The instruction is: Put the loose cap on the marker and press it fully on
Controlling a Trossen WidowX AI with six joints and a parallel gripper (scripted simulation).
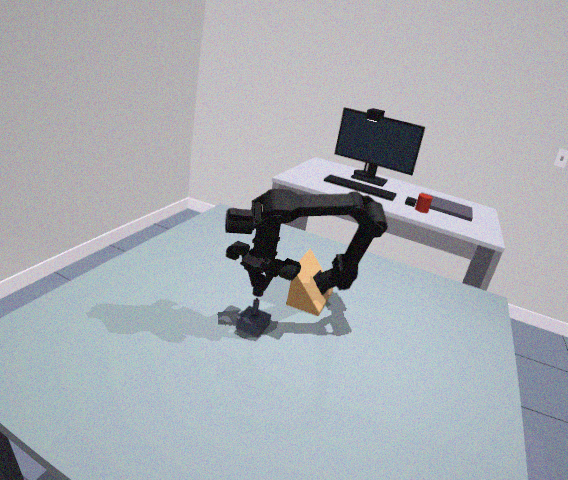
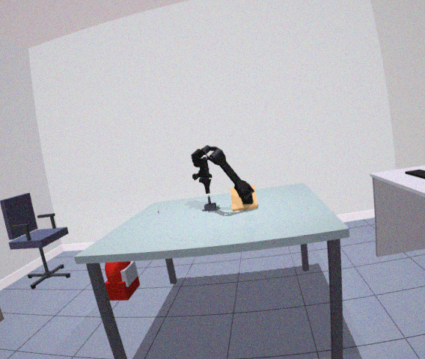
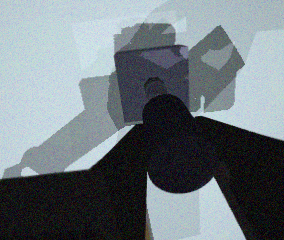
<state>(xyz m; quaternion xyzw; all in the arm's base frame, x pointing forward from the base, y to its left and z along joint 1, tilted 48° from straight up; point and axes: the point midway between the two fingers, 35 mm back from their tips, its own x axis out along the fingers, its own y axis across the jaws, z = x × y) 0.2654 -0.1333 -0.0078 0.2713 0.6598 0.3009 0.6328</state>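
My gripper tip is now 11 cm above the holder block. Round my gripper tip: marker cap (1 cm above).
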